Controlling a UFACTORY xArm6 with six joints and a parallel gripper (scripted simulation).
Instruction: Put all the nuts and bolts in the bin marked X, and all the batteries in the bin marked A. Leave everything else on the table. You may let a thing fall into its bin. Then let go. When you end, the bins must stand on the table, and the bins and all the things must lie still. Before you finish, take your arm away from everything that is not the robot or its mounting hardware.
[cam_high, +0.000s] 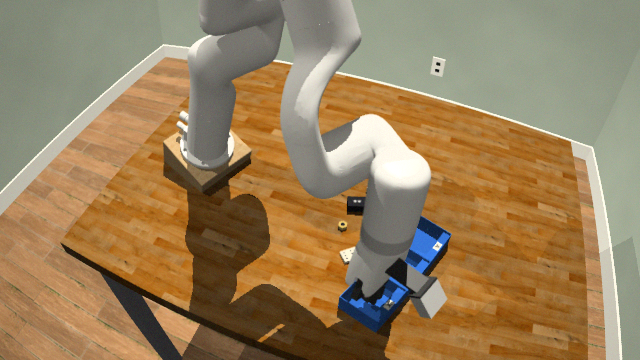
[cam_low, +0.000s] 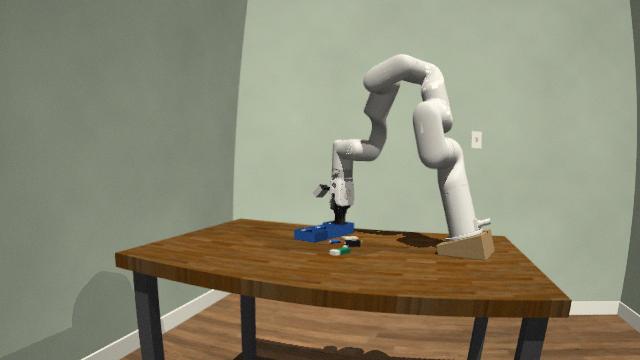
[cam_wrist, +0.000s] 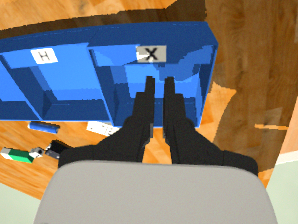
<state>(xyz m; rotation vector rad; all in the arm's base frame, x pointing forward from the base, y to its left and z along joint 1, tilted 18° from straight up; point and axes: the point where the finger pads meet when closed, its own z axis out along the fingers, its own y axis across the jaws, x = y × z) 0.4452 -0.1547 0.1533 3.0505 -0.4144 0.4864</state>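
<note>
Right now the blue bin is 9 cm to the left of my hand, 3 cm below it and 2 cm ahead of it. From my hand the other things lie so: brass nut: 14 cm to the left, 12 cm behind, 5 cm below; blue battery: 19 cm to the left, 5 cm below, 5 cm behind; white domino: 9 cm to the left, 7 cm behind, 5 cm below.
</note>
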